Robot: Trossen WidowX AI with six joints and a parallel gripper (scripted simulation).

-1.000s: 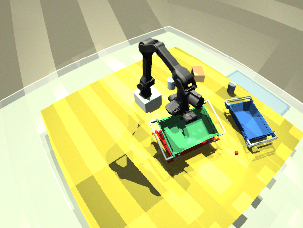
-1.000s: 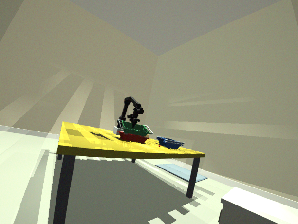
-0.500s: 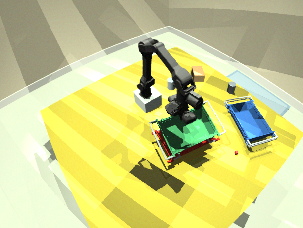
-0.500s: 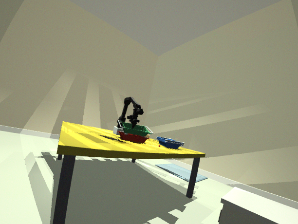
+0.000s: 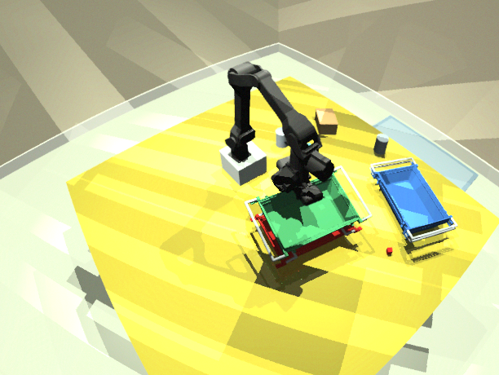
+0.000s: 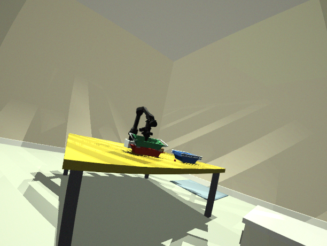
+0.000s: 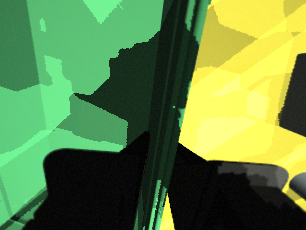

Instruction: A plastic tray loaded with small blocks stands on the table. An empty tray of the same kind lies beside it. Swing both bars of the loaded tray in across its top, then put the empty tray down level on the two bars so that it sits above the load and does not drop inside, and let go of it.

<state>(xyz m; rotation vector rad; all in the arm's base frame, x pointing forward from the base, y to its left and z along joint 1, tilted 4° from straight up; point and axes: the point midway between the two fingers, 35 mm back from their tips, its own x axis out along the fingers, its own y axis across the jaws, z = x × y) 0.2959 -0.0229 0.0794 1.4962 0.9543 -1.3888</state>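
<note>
Now: gripper tip 80 mm short of the green tray, 30 mm to the left of it and 10 mm below it. From my gripper tip the other things lie so: brown box 240 mm behind, 480 mm to the left, 80 mm below; red block 320 mm ahead, 110 mm to the left, 100 mm below; cyan cube 160 mm behind, 260 mm to the left, 90 mm below.
</note>
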